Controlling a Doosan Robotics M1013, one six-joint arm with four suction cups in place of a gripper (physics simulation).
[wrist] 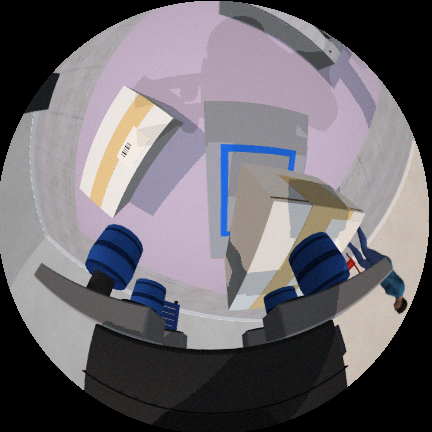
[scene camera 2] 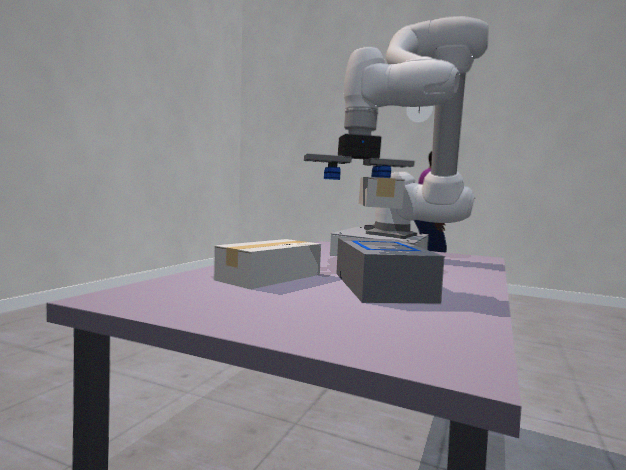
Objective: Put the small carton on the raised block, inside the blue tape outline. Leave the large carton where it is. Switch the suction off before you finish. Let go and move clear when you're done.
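Frame: origin at the arm's base, x ahead, y left, z up, level; metres.
Seen in the pictures: hand, tool point: (wrist: 212,272) (scene camera 2: 356,180); arm's base, link origin: (scene camera 2: 391,234).
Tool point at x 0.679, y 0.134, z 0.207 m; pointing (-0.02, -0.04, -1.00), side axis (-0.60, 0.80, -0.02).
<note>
Pixels of each thing's middle, then the offset from my tool point to it. Level surfaces: height alone.
- small carton, body centre: (wrist: 279,247) (scene camera 2: 380,192) dx -0.042, dy +0.058, dz -0.029 m
- grey raised block, body centre: (wrist: 249,185) (scene camera 2: 382,266) dx -0.045, dy +0.076, dz -0.241 m
- large carton, body centre: (wrist: 121,153) (scene camera 2: 270,261) dx +0.069, dy -0.240, dz -0.250 m
- pink table, surface height: dz -0.301 m
My suction gripper (scene camera 2: 356,172) (wrist: 216,277) is shut on the small carton (scene camera 2: 373,194) (wrist: 260,240), which hangs level under the cups on one side; the other cups are bare. The carton hangs in the air above the grey raised block (scene camera 2: 402,279) (wrist: 255,120), with a gap below it. The blue tape outline (scene camera 2: 394,249) (wrist: 224,190) lies on the block's top; in the wrist view the carton hides its lower right part. The large carton (scene camera 2: 267,266) (wrist: 127,150), white with a tan tape strip, stands on the table beside the block.
The pink table (scene camera 2: 303,323) (wrist: 175,40) carries the block and the large carton. The robot's base plinth (scene camera 2: 343,244) stands behind the block. A person (scene camera 2: 432,237) is behind the arm, and a person in teal (wrist: 392,280) shows at the right of the wrist view.
</note>
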